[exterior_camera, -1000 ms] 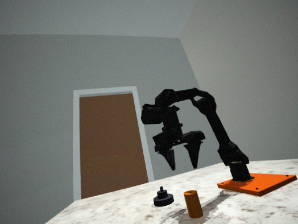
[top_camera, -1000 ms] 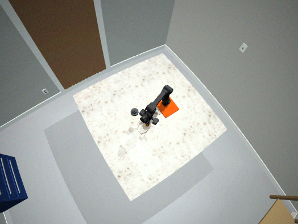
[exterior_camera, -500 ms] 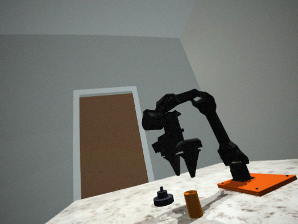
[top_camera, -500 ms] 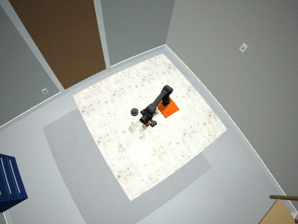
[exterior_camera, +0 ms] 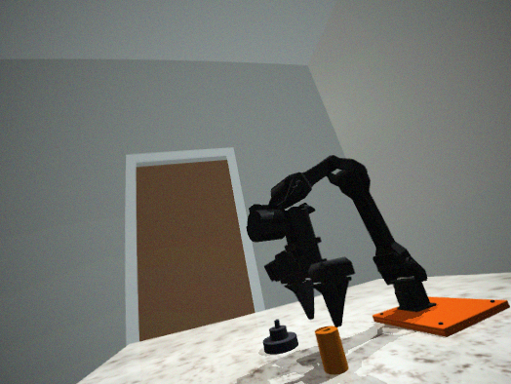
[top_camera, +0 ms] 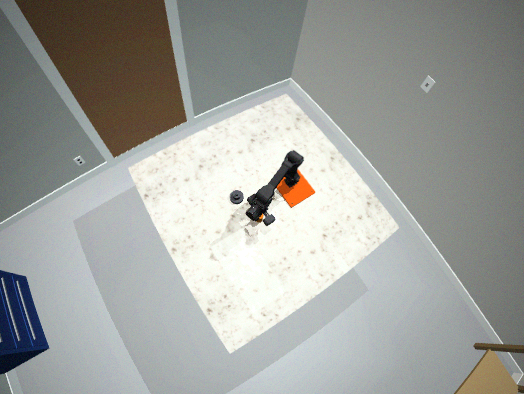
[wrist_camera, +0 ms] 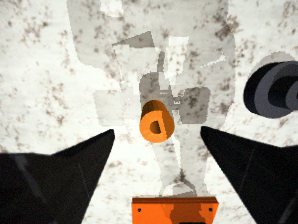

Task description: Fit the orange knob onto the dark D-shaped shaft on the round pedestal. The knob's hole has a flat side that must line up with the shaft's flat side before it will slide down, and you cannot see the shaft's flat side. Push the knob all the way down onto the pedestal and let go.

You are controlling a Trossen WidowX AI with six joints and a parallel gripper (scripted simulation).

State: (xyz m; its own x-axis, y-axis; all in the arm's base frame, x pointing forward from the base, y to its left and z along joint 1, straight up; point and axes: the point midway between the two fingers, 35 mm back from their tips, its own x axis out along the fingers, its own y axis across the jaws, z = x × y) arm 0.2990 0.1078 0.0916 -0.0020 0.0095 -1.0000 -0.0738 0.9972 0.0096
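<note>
The orange knob lies 4 cm below my gripper tip. Also, from my gripper tip: round pedestal (18 cm to the right, 4 cm below, 4 cm ahead).
</note>
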